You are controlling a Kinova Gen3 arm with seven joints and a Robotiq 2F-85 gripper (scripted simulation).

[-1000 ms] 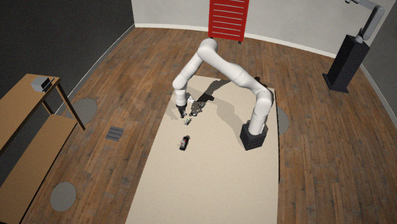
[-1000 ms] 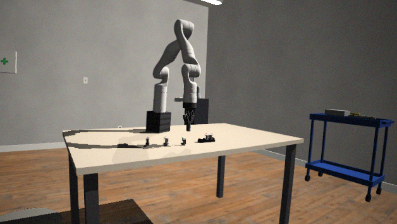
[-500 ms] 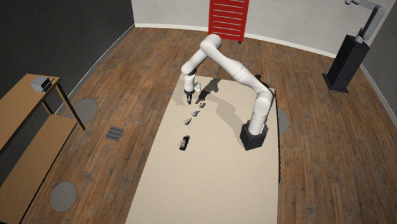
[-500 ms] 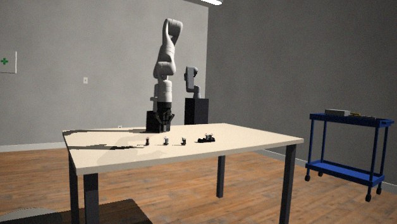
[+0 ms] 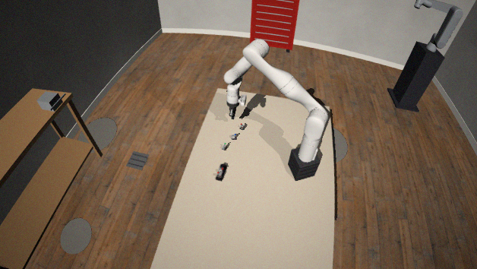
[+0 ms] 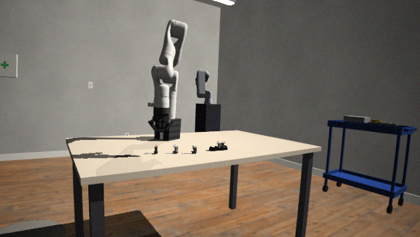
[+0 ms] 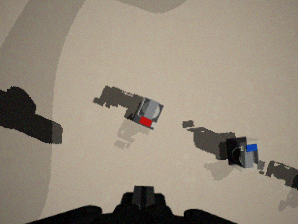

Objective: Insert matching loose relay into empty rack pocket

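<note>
My hand is 20 mm past the relay, 100 mm to the right of it and 80 mm above it.
</note>
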